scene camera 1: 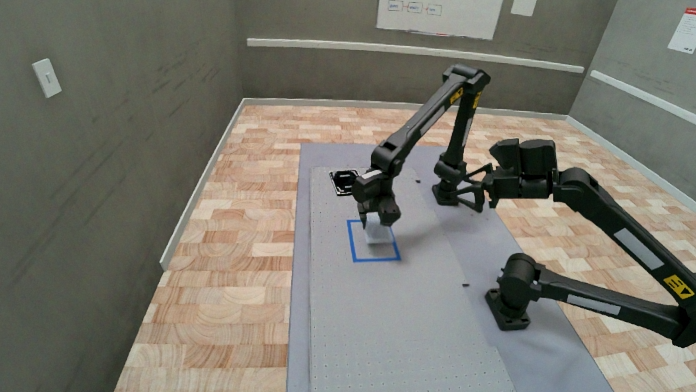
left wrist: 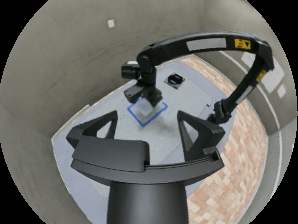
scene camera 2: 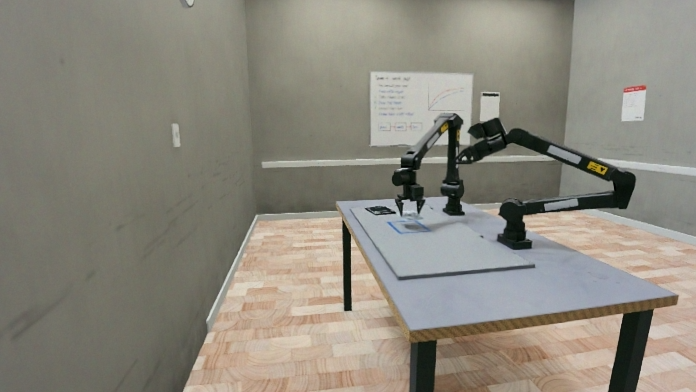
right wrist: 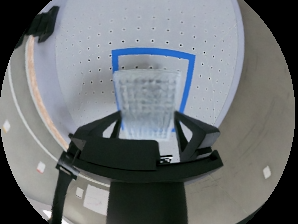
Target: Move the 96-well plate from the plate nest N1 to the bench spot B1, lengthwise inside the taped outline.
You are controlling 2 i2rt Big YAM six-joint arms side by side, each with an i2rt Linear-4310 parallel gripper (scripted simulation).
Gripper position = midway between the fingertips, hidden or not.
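96-well plate [right wrist: 152, 119], visible. My right gripper [right wrist: 147, 113], visible. My left gripper [scene camera 1: 457, 186], [left wrist: 147, 113], visible.
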